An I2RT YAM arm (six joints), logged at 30 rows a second.
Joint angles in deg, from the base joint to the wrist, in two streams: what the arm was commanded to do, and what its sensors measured. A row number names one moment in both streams.
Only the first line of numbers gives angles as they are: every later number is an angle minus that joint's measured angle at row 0.
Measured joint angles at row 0:
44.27 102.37 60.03 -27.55 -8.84 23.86
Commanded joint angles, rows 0 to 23:
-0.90 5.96 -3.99 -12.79 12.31 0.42
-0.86 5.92 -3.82 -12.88 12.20 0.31
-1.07 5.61 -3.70 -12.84 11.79 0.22
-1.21 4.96 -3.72 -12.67 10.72 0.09
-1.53 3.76 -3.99 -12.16 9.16 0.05
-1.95 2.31 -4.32 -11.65 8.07 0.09
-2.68 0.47 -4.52 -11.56 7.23 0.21
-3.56 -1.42 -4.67 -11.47 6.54 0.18
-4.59 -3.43 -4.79 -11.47 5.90 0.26
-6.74 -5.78 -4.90 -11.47 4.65 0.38
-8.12 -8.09 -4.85 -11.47 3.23 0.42
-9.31 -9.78 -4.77 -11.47 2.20 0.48
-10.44 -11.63 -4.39 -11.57 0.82 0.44
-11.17 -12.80 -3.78 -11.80 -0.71 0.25
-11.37 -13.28 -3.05 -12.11 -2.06 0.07
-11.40 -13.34 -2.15 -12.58 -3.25 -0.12
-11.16 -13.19 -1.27 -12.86 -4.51 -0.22
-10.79 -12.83 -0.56 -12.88 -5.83 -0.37
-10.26 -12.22 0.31 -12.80 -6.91 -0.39
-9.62 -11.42 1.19 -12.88 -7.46 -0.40
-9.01 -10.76 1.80 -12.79 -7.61 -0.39
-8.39 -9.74 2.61 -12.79 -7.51 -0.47
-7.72 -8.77 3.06 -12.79 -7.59 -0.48
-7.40 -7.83 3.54 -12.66 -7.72 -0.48
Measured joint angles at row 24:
-8.61 -10.39 1.81 -10.49 -5.14 0.04
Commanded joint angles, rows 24 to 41:
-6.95 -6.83 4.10 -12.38 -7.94 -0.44
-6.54 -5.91 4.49 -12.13 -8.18 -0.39
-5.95 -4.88 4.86 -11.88 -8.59 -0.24
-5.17 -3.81 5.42 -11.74 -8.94 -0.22
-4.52 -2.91 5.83 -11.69 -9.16 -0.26
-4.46 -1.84 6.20 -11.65 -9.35 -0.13
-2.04 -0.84 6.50 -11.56 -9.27 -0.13
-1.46 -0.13 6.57 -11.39 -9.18 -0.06
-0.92 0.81 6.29 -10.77 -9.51 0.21
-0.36 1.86 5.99 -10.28 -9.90 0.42
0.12 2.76 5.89 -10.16 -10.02 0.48
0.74 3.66 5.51 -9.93 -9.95 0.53
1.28 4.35 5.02 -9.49 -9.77 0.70
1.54 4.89 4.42 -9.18 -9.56 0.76
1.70 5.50 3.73 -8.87 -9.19 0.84
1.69 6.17 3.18 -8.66 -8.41 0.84
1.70 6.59 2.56 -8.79 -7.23 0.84
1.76 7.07 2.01 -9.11 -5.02 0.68
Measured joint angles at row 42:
-0.37 1.72 5.73 -9.75 -7.24 0.13
